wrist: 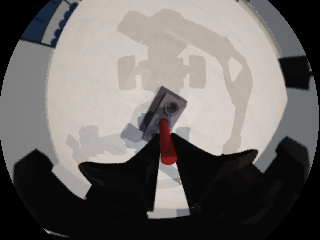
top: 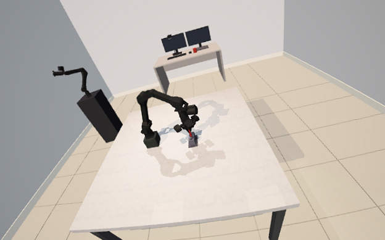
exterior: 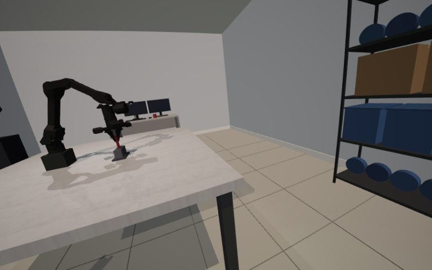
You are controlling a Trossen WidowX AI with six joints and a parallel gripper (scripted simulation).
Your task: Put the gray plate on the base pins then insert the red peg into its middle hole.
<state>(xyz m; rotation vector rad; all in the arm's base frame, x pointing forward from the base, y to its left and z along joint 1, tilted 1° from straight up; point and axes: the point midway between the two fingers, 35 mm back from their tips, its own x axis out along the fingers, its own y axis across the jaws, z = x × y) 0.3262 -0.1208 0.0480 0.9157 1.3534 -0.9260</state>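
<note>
The red peg is right at my gripper tip. From my gripper tip the other things lie so: gray plate 5 cm below.
</note>
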